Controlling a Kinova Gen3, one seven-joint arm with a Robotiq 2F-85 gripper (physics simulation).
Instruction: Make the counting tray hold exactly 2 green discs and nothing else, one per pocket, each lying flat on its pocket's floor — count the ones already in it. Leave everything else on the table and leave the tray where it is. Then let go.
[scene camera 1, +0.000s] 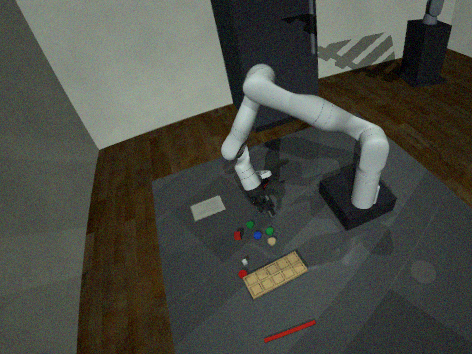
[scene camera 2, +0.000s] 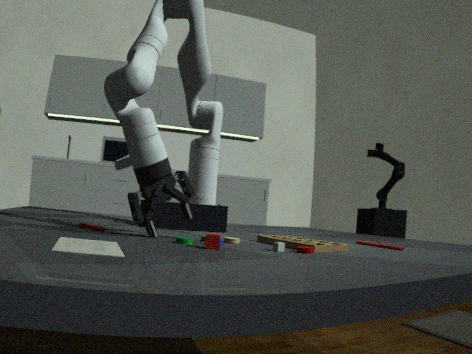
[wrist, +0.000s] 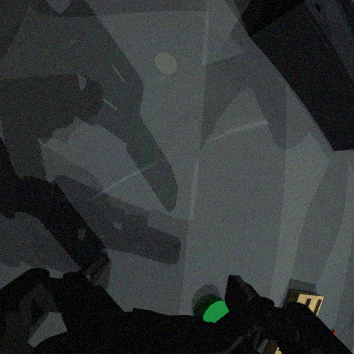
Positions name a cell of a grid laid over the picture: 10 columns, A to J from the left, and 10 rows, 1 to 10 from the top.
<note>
The table carries a tan counting tray (scene camera 1: F8) and a paper sheet (scene camera 2: B7). I also see my gripper (scene camera 2: D7).
The tan counting tray shows as well in scene camera 2 (scene camera 2: G7). My gripper is seen too in the wrist view (wrist: E8). The wrist view misses the paper sheet: it is out of frame.
</note>
